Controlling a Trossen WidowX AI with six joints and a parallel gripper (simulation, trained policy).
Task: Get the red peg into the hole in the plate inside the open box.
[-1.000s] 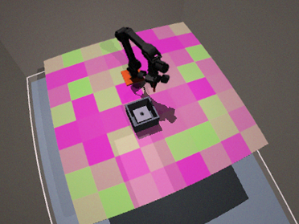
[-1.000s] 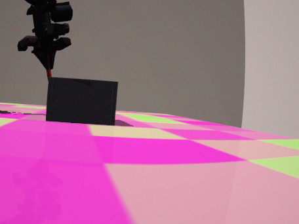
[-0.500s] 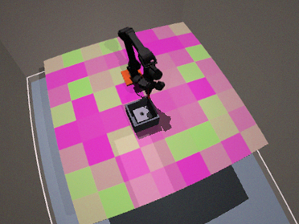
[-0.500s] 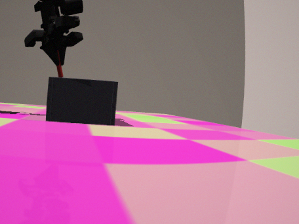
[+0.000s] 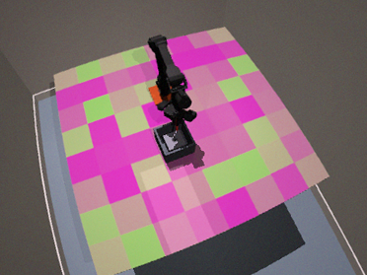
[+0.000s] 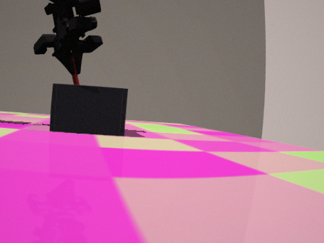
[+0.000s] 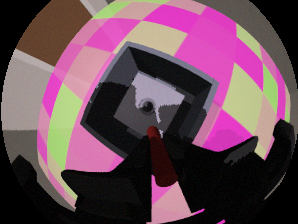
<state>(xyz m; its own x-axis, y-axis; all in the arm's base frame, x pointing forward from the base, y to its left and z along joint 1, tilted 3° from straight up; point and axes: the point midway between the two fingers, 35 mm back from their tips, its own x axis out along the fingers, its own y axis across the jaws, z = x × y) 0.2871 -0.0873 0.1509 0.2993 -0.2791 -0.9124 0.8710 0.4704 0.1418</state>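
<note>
The red peg is 1 cm to the left of my gripper tip. Also, from my gripper tip: dark box 10 cm below, 3 cm to the right, 3 cm ahead; then light grey plate 9 cm below, 3 cm to the right, 3 cm ahead.
</note>
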